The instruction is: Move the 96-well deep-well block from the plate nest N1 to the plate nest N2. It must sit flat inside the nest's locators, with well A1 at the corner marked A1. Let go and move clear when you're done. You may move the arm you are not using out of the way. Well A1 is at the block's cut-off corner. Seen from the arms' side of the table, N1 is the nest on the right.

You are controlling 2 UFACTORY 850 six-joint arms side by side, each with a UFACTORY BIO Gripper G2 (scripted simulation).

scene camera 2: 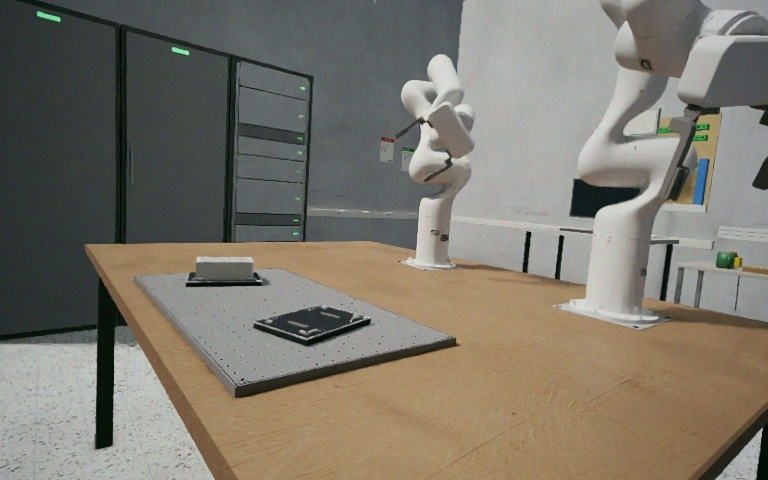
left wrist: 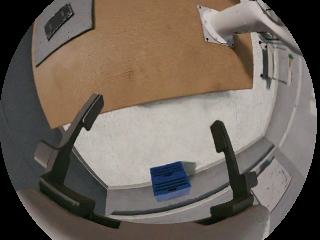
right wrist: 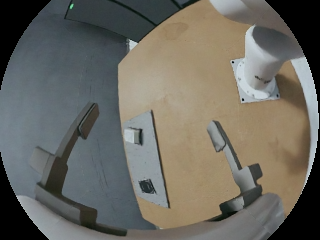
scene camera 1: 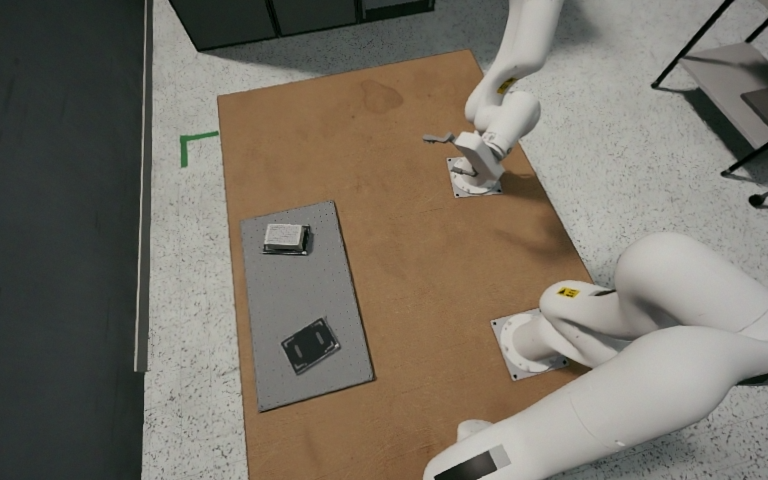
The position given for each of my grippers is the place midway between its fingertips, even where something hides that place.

Observation:
I see my left gripper (scene camera 2: 715, 193), my right gripper (scene camera 2: 410, 159), a white deep-well block (scene camera 2: 208, 268) and a grey perforated board (scene camera 1: 286, 293).
The white deep-well block also shows in scene camera 1 (scene camera 1: 279, 236). My right gripper also shows in scene camera 1 (scene camera 1: 439, 154). The grey perforated board also shows in scene camera 2 (scene camera 2: 220, 318) and in the right wrist view (right wrist: 143, 160). The left wrist view misses the white deep-well block: it is out of frame.

